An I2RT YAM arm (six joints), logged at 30 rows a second.
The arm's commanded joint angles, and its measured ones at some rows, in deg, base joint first. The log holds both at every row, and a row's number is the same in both.
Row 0, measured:
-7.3, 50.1, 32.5, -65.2, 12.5, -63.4
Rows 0 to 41, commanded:
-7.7, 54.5, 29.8, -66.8, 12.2, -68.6
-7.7, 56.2, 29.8, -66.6, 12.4, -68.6
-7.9, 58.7, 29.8, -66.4, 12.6, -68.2
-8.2, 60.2, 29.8, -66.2, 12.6, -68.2
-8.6, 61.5, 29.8, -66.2, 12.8, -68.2
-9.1, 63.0, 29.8, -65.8, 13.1, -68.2
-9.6, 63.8, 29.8, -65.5, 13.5, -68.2
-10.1, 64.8, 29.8, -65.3, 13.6, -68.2
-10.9, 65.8, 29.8, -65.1, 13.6, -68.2
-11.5, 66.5, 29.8, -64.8, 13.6, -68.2
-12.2, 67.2, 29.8, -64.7, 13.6, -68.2
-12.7, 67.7, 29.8, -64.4, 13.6, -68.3
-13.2, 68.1, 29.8, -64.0, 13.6, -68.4
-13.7, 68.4, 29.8, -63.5, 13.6, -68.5
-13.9, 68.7, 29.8, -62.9, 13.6, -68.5
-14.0, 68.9, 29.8, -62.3, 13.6, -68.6
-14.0, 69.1, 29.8, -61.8, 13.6, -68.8
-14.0, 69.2, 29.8, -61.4, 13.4, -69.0
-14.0, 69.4, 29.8, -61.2, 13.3, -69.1
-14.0, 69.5, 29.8, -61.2, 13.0, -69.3
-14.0, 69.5, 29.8, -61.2, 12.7, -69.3
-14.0, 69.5, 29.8, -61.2, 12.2, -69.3
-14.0, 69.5, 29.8, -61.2, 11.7, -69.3
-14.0, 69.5, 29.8, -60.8, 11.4, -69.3
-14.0, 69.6, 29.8, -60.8, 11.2, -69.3
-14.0, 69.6, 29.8, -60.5, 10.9, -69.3
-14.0, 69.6, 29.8, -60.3, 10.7, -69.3
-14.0, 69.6, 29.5, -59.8, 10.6, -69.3
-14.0, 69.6, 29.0, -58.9, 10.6, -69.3
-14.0, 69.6, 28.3, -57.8, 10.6, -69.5
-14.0, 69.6, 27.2, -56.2, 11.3, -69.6
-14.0, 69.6, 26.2, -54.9, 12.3, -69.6
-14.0, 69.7, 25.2, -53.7, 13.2, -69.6
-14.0, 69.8, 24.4, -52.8, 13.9, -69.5
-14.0, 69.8, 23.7, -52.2, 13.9, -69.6
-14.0, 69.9, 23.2, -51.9, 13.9, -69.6
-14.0, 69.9, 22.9, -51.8, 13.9, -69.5
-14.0, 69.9, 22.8, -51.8, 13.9, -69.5
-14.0, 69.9, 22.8, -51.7, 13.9, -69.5
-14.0, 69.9, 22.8, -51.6, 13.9, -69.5
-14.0, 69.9, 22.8, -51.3, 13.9, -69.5
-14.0, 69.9, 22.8, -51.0, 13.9, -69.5
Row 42, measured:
-13.8, 69.1, 24.9, -51.8, 14.1, -68.5
